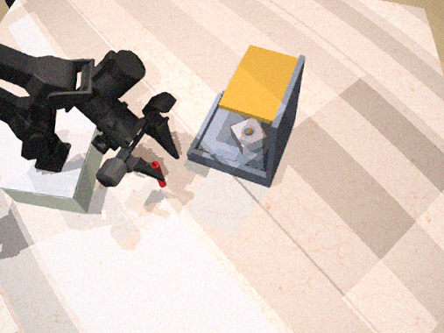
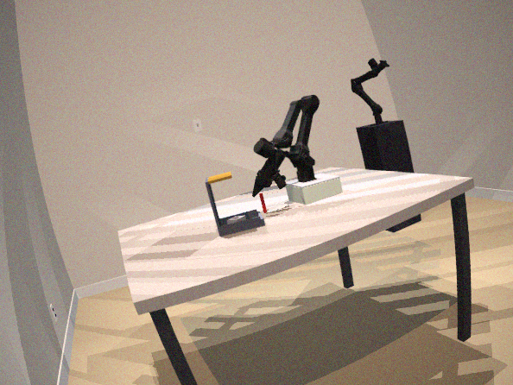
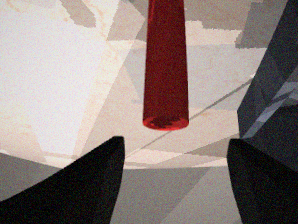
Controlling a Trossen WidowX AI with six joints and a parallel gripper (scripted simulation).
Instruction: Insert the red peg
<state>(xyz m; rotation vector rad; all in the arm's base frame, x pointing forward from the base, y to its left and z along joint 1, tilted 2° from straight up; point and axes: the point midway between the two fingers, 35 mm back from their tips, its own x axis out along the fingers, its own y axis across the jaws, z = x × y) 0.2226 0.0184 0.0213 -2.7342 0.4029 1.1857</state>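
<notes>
Now: the red peg 3 cm behind my gripper tip and 4 cm below it. Round my gripper tip: roof (14 cm ahead, 12 cm to the left, 12 cm above); then box back wall (18 cm ahead, 11 cm to the left, 3 cm above).
</notes>
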